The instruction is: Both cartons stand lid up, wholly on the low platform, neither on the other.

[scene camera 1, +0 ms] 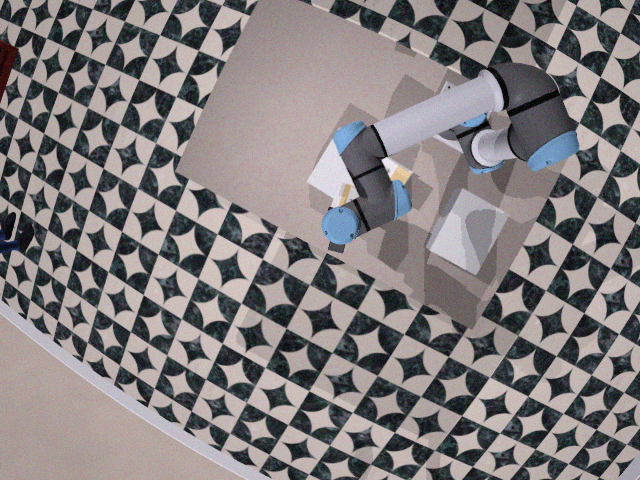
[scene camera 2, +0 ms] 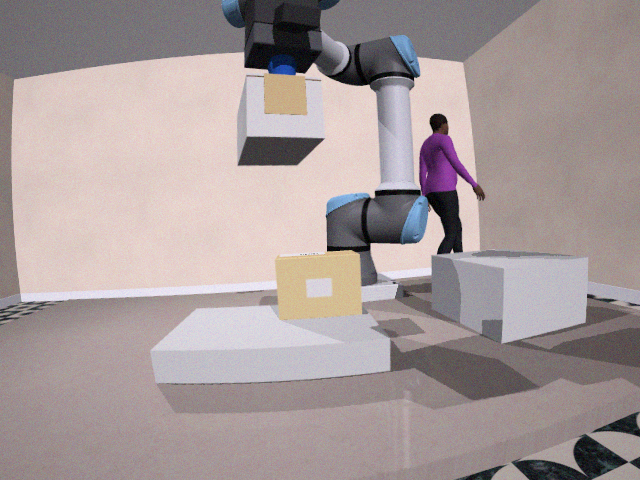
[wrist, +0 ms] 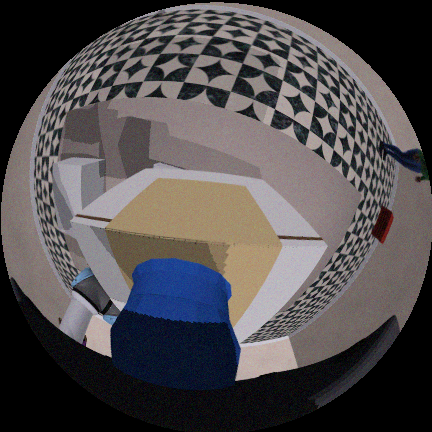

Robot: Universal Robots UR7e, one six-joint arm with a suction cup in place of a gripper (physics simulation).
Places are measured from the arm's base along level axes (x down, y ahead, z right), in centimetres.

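Pixels of known places: hand at its tool point: (scene camera 2: 282,93) (wrist: 184,267).
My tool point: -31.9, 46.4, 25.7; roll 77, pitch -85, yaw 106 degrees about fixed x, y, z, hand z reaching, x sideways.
Note:
Behind a point stands the place of what it marks, as x, y, z.
A white carton with tan tape (scene camera 1: 345,193) @(-32.7, 38.7, 27.6) (scene camera 2: 279,126) @(-26.9, 49.2, 26.9) (wrist: 195,210) @(-31.9, 48.9, 26.0) hangs from my gripper's blue suction cup (scene camera 2: 282,65) (wrist: 182,280), which is on its top face. The gripper is shut on it. The carton hangs level, high above the low platform (scene camera 1: 325,173) @(-0.8, 34.3, 38.7) (scene camera 2: 222,330) @(-0.7, 33.2, 34.4), with air beneath it. The cup is hidden under the wrist in scene camera 1. A tan carton (scene camera 1: 400,174) @(-10.8, 26.8, 12.9) (scene camera 2: 294,304) @(-3.3, 31.6, 22.4) stands upright at the back right of the platform in scene camera 2, close to its right edge. A white label shows on its front, and part of another on its top.
A taller white block (scene camera 1: 447,242) @(-8.0, 43.7, -11.3) (scene camera 2: 542,294) @(-2.8, 49.8, -14.4) (wrist: 90,180) @(-3.1, 43.2, -6.9) stands to the right of the platform in scene camera 2. The arm's base stands behind the platform. A person in purple (scene camera 2: 439,160) is behind the block. A red object (scene camera 1: 5,67) (wrist: 382,225) lies far off.

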